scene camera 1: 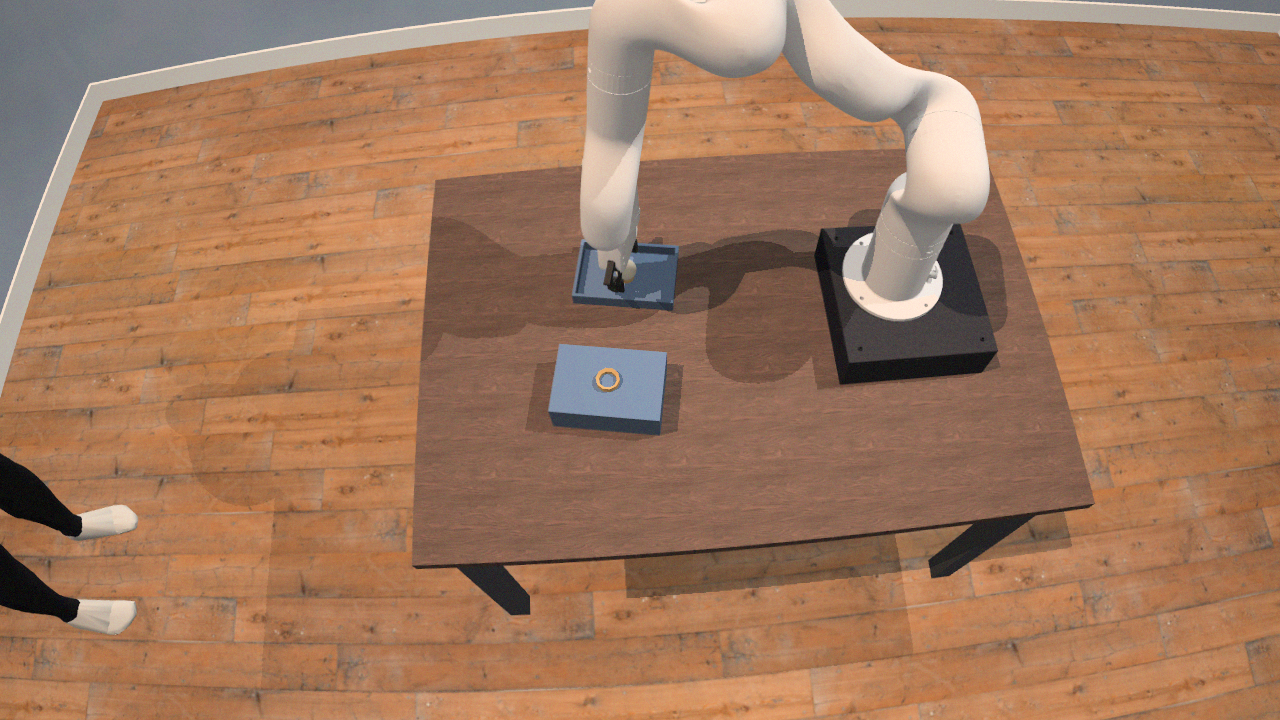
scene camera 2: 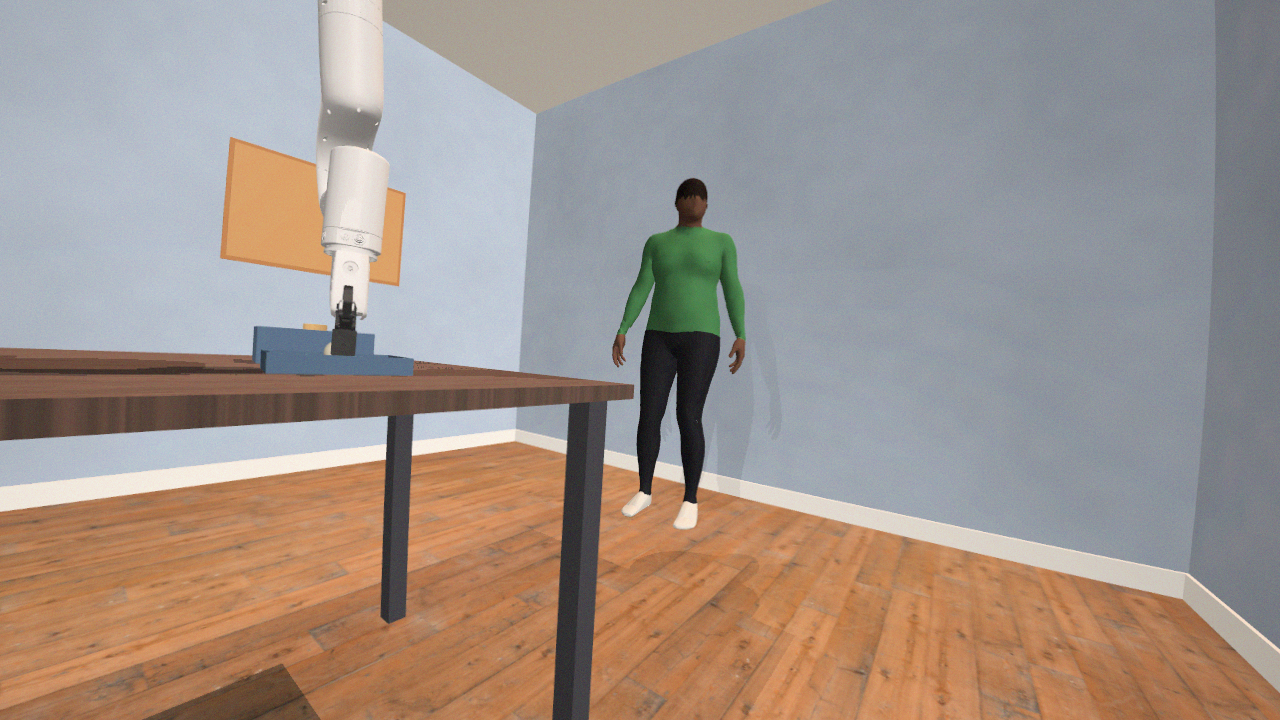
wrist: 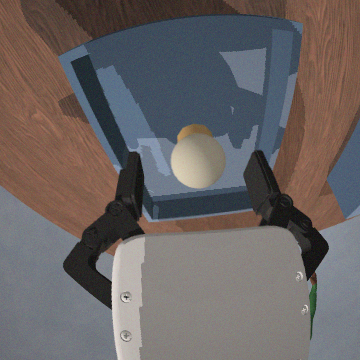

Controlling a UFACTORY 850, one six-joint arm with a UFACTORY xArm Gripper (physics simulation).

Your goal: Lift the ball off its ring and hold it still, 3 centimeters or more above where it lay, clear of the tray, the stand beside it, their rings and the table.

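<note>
The cream ball (scene camera 1: 630, 270) (scene camera 2: 328, 349) (wrist: 198, 160) rests in the blue tray (scene camera 1: 626, 304) (scene camera 2: 375, 365) (wrist: 281, 90). Part of an orange ring (wrist: 195, 130) shows beside the ball's far edge in the wrist view; the ball hides the rest. My gripper (scene camera 1: 624, 263) (scene camera 2: 343, 342) (wrist: 196, 162) is open, its black fingers low over the tray, one on each side of the ball. The wrist view shows gaps between the ball and both fingers. In scene camera 2 the near finger hides much of the ball.
A blue stand (scene camera 1: 581, 394) (scene camera 2: 286, 340) (wrist: 347, 175) beside the tray bears an empty orange ring (scene camera 1: 597, 382) (scene camera 2: 314, 326). Both stand on the brown table (scene camera 1: 805, 465) (scene camera 2: 501, 390). My arm's black base block (scene camera 1: 913, 353) is at the right. A person (scene camera 2: 687, 286) stands beyond the table.
</note>
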